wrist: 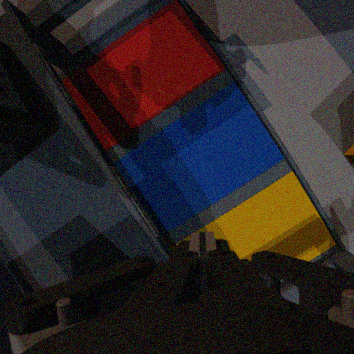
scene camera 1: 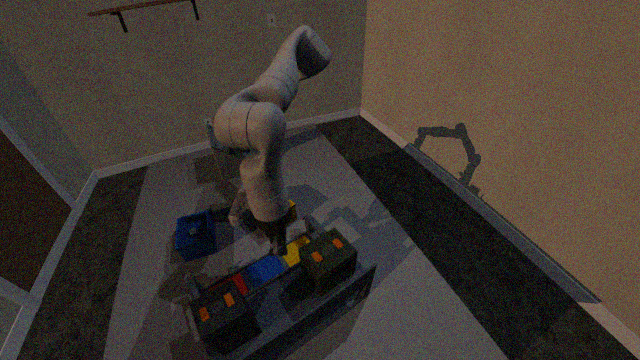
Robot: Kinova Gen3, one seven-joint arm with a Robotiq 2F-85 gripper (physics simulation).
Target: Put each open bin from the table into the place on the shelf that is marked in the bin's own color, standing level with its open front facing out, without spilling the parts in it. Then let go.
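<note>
A blue bin stands on the table at the left in the scene view. A yellow bin shows by a small part in each view; the arm hides most of it in the scene view. The shelf has a red marked place, a blue marked place and a yellow marked place in a row. My gripper is shut and empty, above the shelf near the blue and yellow places. Its exact height is unclear.
Two dark boxes with orange patches, one at the right and one at the left, stand on the shelf beside the marked row. The views are dim, with strong shadows across the table.
</note>
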